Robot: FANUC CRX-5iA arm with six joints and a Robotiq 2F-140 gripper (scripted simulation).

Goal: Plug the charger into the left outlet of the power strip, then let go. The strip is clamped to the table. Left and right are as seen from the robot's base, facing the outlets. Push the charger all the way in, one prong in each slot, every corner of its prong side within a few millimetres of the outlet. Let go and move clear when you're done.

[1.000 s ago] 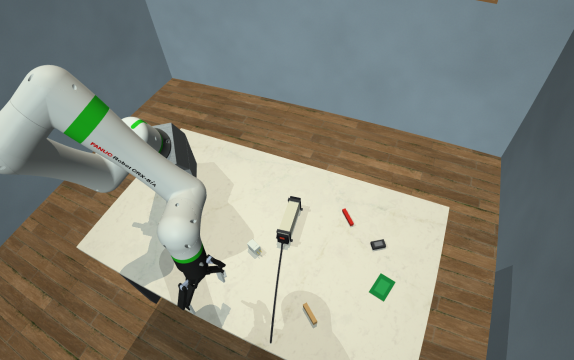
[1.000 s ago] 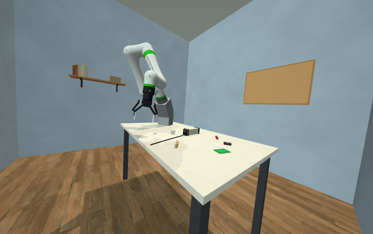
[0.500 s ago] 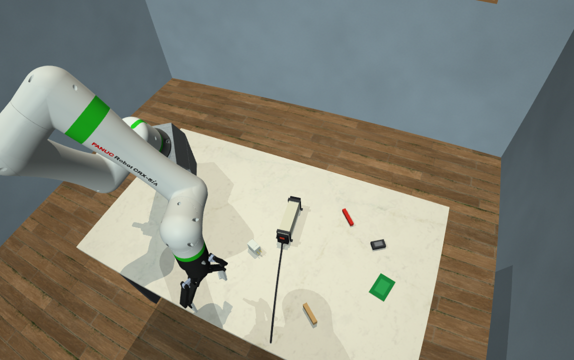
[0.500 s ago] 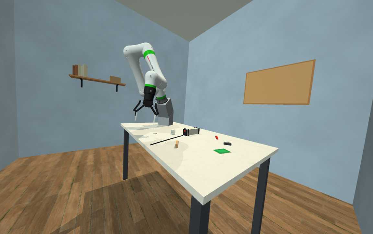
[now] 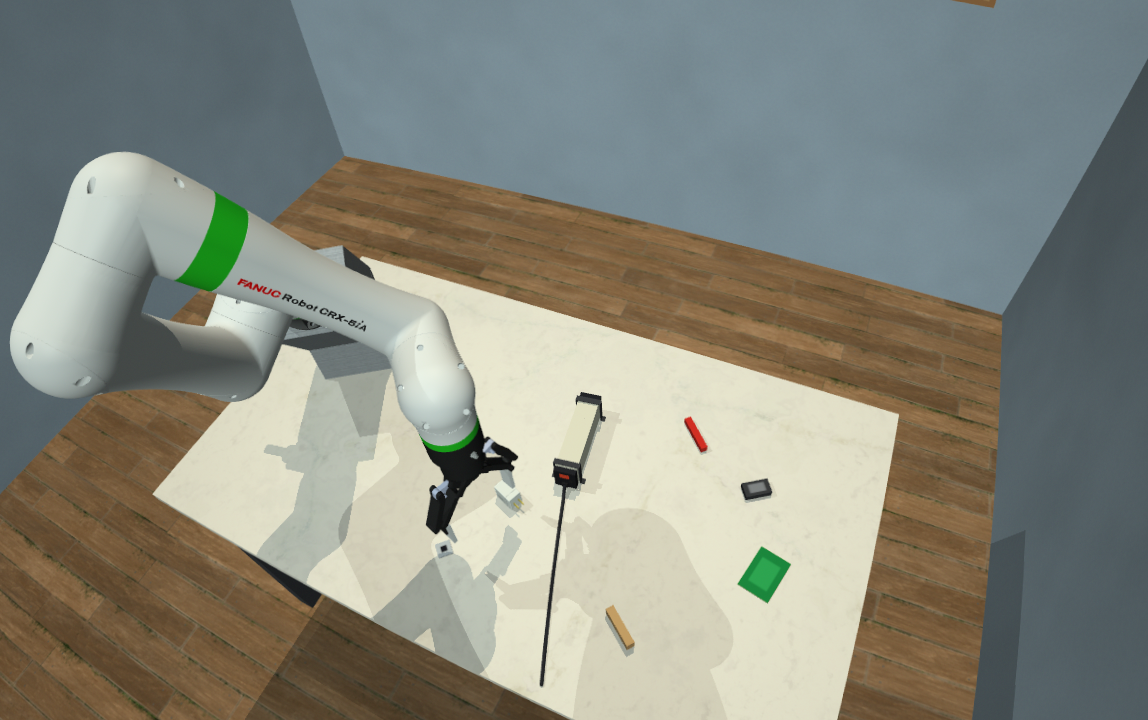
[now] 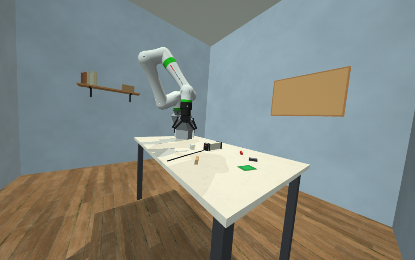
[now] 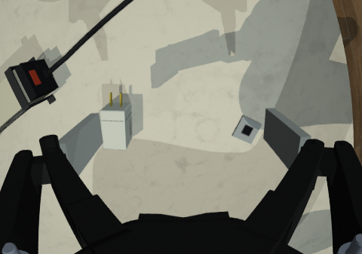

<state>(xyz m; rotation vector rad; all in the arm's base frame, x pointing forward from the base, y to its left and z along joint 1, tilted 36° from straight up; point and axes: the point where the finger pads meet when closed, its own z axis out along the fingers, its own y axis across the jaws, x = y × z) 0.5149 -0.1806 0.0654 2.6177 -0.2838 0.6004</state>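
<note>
The white charger is 90 mm below my hand, 80 mm to the left of it and 10 mm ahead of it. Also, from my hand: grey square tile: 110 mm below, 70 mm to the right, 70 mm behind.
</note>
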